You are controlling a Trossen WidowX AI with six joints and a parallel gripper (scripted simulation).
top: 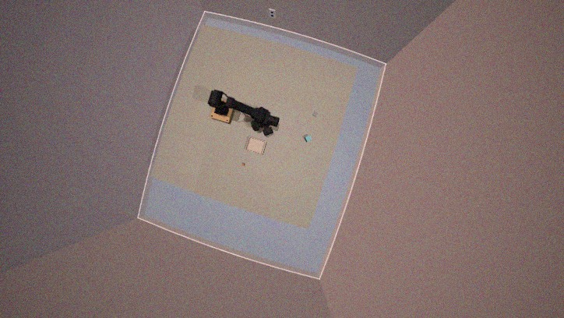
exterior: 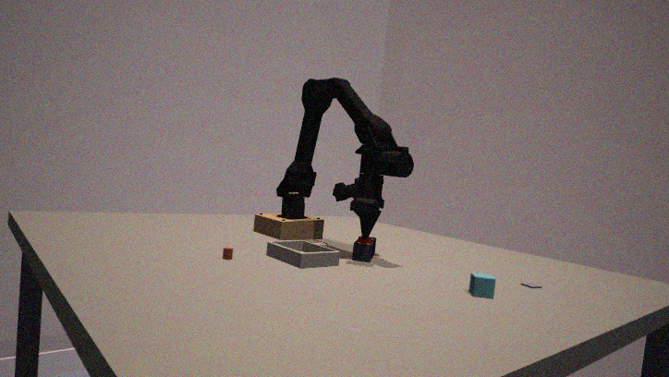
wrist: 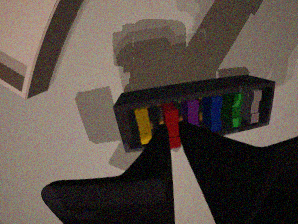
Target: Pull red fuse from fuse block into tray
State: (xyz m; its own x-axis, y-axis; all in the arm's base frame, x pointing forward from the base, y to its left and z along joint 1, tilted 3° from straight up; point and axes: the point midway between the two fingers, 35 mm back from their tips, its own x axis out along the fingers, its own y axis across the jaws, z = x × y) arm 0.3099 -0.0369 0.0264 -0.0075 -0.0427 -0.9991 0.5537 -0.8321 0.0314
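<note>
Right now the yellow fuse is 10 mm ahead of my gripper tip, 20 mm to the right of it and 20 mm below it. The rest, counted from my gripper tip: grey tray: 40 mm behind, 160 mm to the right, 40 mm below; teal cube: 320 mm ahead, 40 mm to the right, 30 mm below; red fuse: 10 mm below.
</note>
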